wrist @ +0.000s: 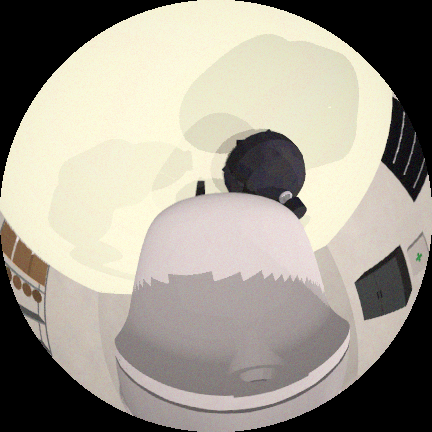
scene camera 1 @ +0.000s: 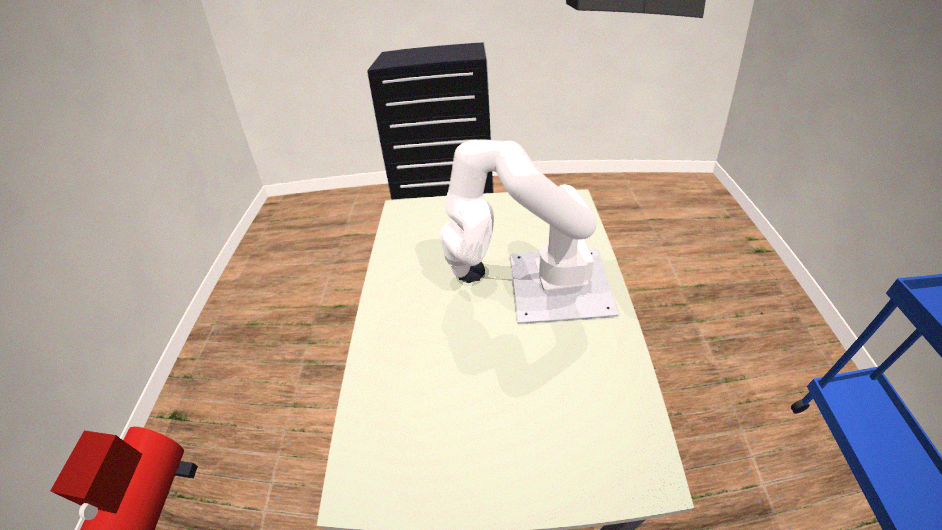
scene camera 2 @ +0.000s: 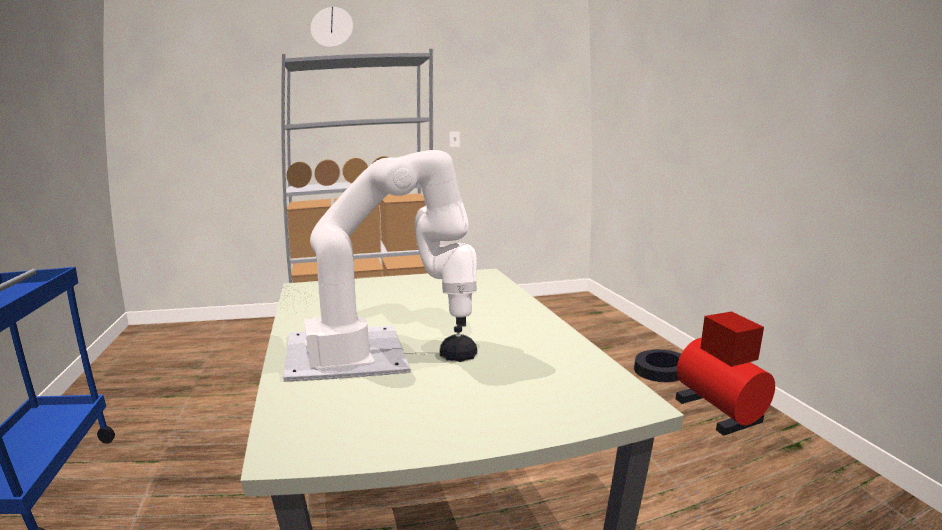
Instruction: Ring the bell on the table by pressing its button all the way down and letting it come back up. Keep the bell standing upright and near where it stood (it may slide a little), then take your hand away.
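Frame: origin at the arm's base, x right, y up, z back, level; millimetres.
Where they show: hand, its tool point: point(wrist: 224, 204) point(scene camera 1: 462, 270) point(scene camera 2: 461, 321); arm's base, origin of its link: point(scene camera 1: 560, 272) point(scene camera 2: 342, 355).
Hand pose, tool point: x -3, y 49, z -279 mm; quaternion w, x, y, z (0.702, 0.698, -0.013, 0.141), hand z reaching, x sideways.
Each offset is from my tool point to the top centre of the thing. Level surfaces: height alone.
The black dome bell {dz +24, dx +51, dy +7 mm} point(scene camera 1: 472, 273) point(scene camera 2: 458, 348) point(wrist: 265, 162) stands upright on the pale table {dy -59 mm} point(scene camera 1: 500, 454) point(scene camera 2: 421, 428) point(wrist: 100, 90). Its small black button {dz +24, dx +51, dy +7 mm} point(scene camera 2: 457, 328) point(wrist: 297, 207) sits on a short silver stem on top. My gripper point(scene camera 2: 461, 321) point(wrist: 223, 188) is open and holds nothing; its dark fingers stand apart in the wrist view, the right one partly lost against the dark bell. In scene camera 2 the fingertips are just above the button, slightly right. In the wrist view the button lies right of both fingers. I cannot tell whether they touch.
The arm's base plate point(scene camera 1: 546, 309) point(scene camera 2: 349, 373) stands beside the bell. Around the table are a black drawer cabinet point(scene camera 1: 431, 58), a blue cart point(scene camera 1: 876, 421) point(scene camera 2: 52, 421), a red compressor point(scene camera 1: 141, 474) point(scene camera 2: 724, 385) and a grey shelf rack point(scene camera 2: 357, 63).
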